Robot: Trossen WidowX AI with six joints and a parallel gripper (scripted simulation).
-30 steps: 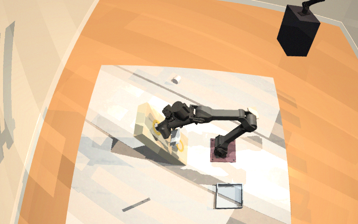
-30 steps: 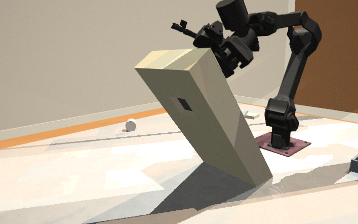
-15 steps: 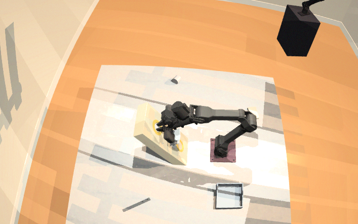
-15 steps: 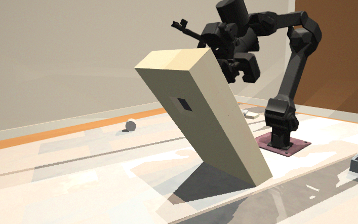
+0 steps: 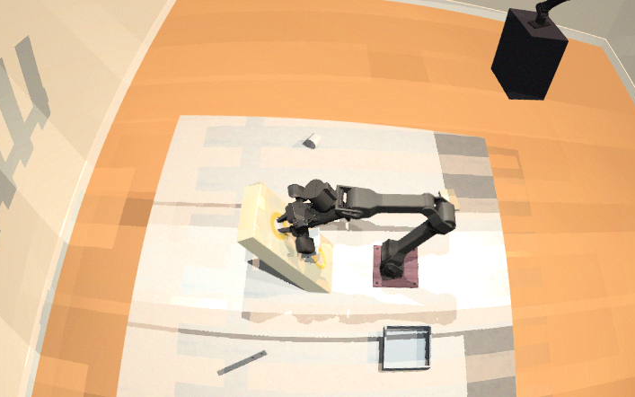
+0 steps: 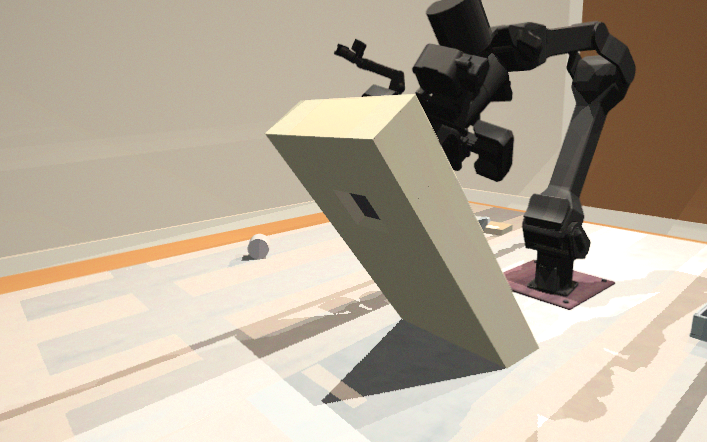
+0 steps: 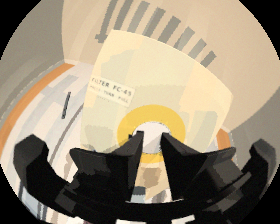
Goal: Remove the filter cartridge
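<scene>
Now: gripper tip 10 mm short of the round filter cartridge and 10 mm above it. The rest, counted from my gripper tip: cream block (640 mm behind, 170 mm to the right, 220 mm below); then grey tray (350 mm behind, 360 mm to the left, 220 mm below); then service panel (40 mm behind, 10 mm to the left, 80 mm below).
</scene>
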